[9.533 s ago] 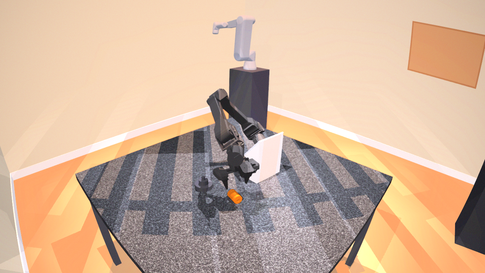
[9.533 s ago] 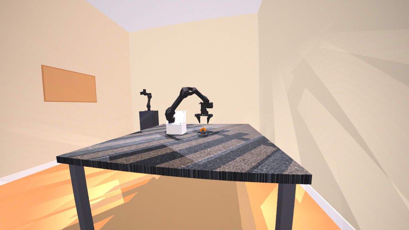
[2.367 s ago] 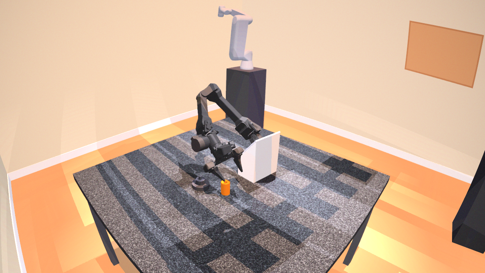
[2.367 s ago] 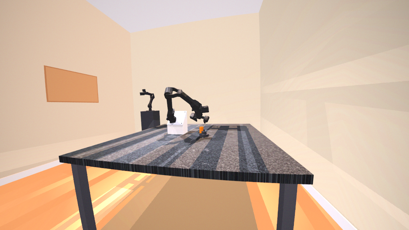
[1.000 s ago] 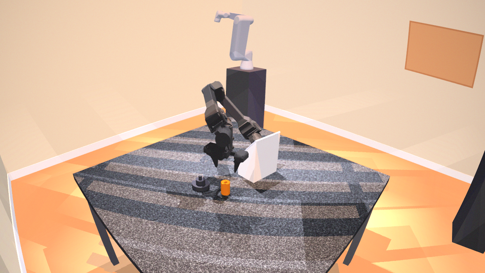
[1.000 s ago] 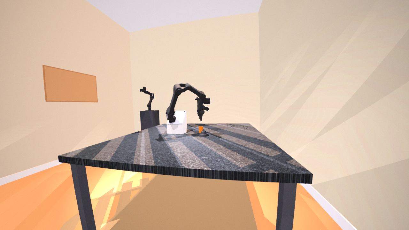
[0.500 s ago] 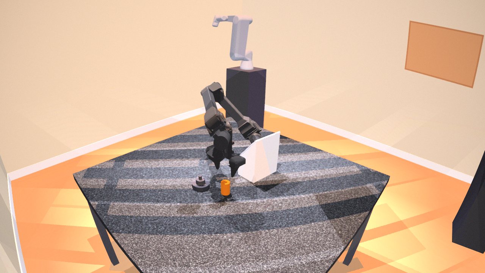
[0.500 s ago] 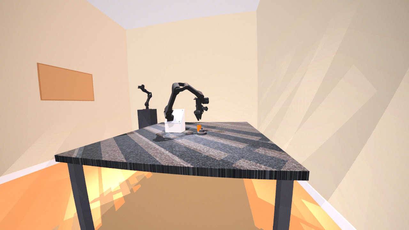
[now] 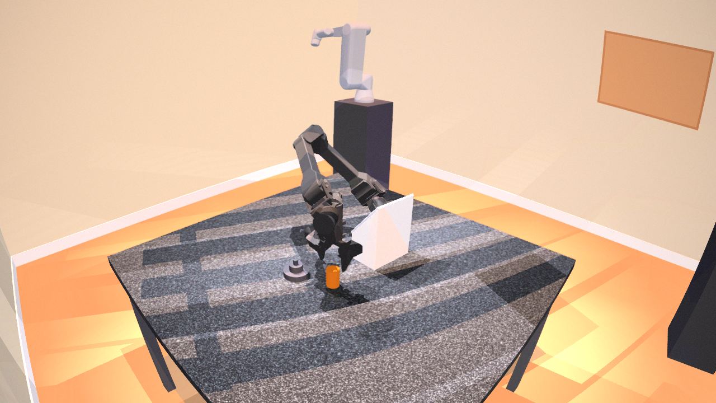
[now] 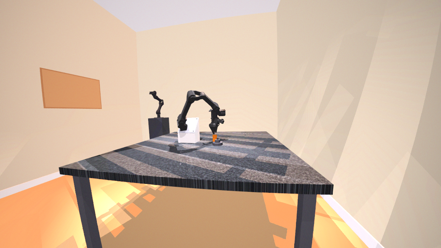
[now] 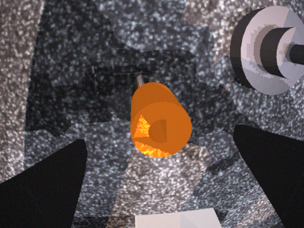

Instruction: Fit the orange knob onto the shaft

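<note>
The orange knob lies 40 mm below my gripper tip. Also, from my gripper tip: round pedestal (120 mm to the right, 40 mm below, 40 mm ahead).
</note>
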